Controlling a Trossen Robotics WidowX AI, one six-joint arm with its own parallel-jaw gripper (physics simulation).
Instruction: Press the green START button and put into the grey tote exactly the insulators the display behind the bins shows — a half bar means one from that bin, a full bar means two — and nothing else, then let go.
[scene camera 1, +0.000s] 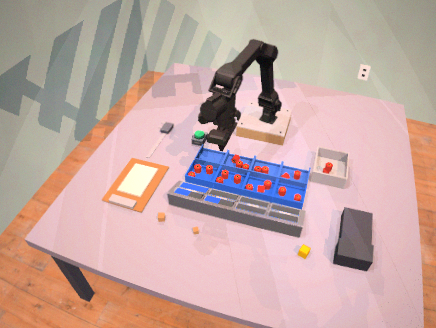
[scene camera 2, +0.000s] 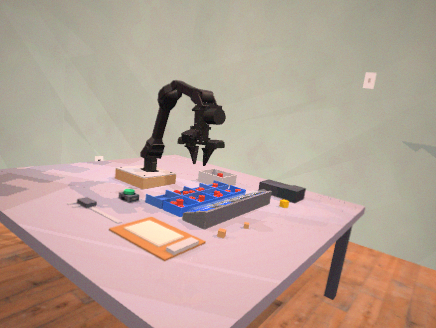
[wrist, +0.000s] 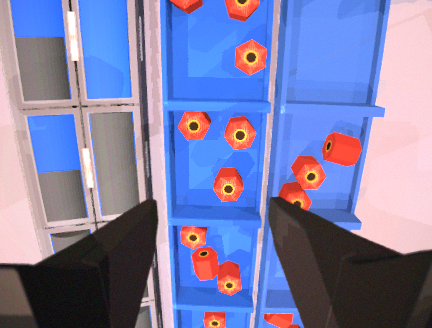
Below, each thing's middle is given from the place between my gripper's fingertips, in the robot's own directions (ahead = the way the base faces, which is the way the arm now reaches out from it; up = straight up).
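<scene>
There's the grey tote (scene camera 1: 338, 176), and my hand is 240 mm past it, 340 mm to the right of it and 140 mm above it. The dark box (scene camera 1: 354, 249), if you count from my hand, is 50 mm ahead, 510 mm to the left and 140 mm below.
</scene>
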